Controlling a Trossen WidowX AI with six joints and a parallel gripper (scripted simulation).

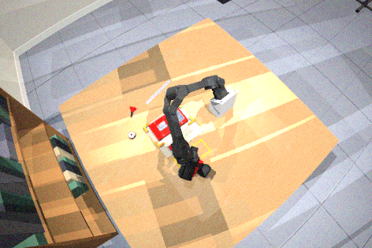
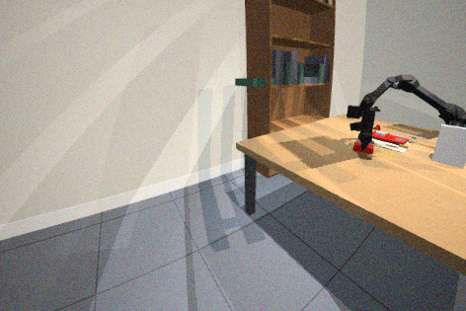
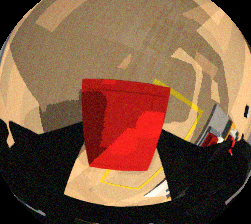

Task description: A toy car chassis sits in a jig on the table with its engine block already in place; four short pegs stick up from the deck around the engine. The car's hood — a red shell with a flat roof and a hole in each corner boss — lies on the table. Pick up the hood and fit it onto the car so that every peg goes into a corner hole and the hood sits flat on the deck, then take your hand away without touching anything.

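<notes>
Right now my gripper tip is 27 cm to the left of the grey engine block, 1 cm below it and 1 cm past it. The rest, counted from my gripper tip: red hood 1 cm above; grey bar 49 cm to the right, 13 cm behind, 1 cm below.
</notes>
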